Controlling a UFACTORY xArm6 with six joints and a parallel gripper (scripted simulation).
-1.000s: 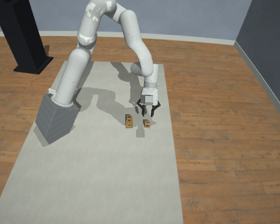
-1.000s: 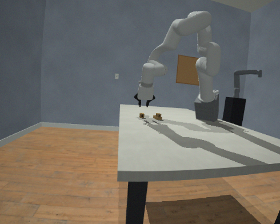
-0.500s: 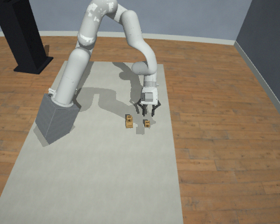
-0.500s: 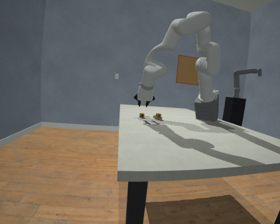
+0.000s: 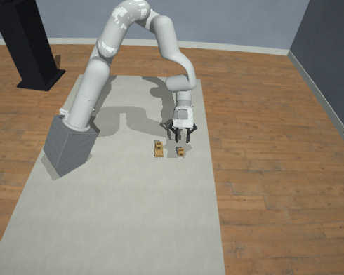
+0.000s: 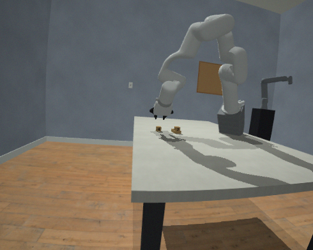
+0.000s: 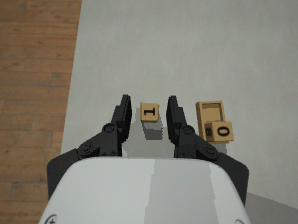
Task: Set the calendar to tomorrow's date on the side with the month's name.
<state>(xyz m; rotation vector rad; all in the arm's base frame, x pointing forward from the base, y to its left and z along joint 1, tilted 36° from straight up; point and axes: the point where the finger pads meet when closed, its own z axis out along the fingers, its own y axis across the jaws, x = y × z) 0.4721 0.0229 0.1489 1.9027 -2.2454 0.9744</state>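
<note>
Now: the wooden digit cube 2 cm to the right of my hand and 8 cm below it. The rest, counted from my hand: wooden calendar tray 11 cm behind, 2 cm to the right, 9 cm below.
</note>
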